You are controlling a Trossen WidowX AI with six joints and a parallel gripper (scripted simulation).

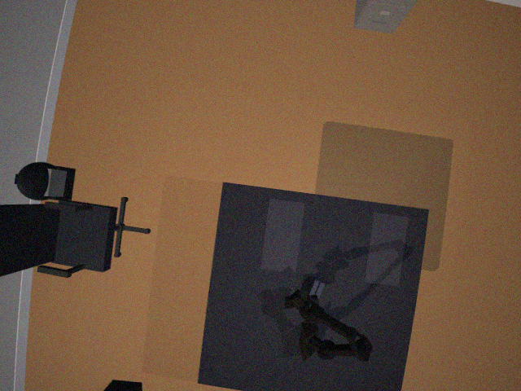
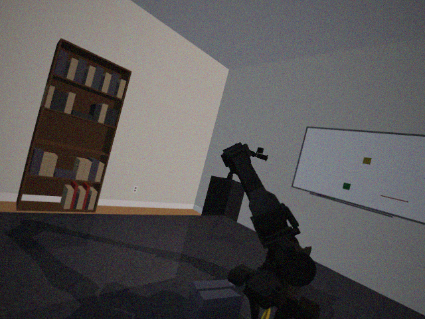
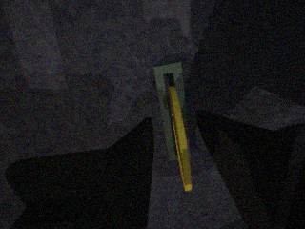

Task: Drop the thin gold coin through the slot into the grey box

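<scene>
My gripper tip is now 10 mm below the gold coin.
</scene>
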